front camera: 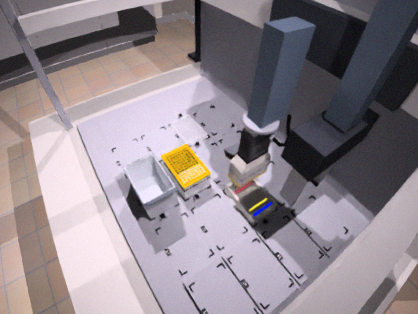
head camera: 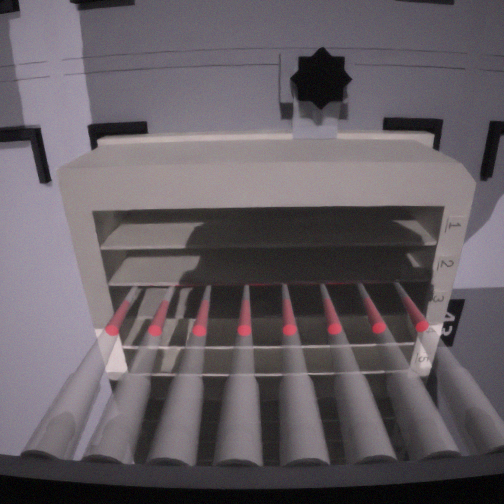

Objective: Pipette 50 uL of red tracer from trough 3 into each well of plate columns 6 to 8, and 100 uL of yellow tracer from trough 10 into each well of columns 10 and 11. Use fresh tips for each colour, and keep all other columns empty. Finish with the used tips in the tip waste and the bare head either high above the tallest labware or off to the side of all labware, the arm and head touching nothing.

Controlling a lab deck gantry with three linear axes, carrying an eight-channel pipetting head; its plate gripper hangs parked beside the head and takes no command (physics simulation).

I see an enclosure wall [front camera: 369,175].
